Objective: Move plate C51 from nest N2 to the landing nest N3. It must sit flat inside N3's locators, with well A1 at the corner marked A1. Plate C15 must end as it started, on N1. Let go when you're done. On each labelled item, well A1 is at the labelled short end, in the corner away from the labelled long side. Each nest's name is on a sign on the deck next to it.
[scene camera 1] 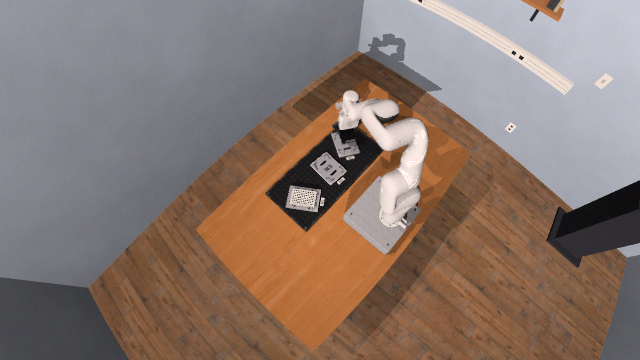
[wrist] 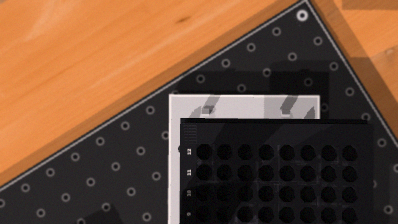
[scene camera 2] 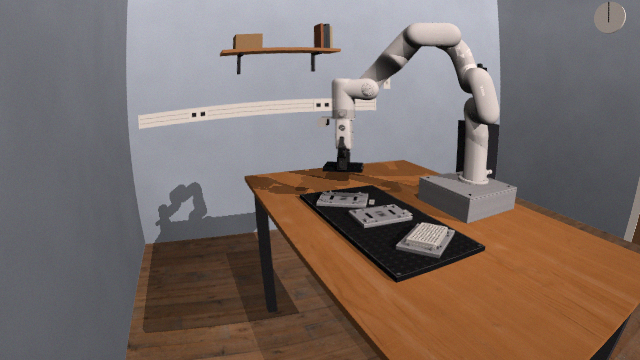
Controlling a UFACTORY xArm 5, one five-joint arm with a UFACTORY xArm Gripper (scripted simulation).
Labels:
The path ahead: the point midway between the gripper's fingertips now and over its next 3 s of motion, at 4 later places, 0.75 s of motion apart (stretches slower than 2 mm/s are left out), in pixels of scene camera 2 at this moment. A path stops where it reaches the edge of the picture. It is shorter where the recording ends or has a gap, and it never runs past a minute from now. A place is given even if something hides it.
The gripper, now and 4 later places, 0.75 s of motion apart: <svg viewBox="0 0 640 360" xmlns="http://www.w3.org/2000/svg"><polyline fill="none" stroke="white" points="343,166 354,170 376,177 382,180 381,189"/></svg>

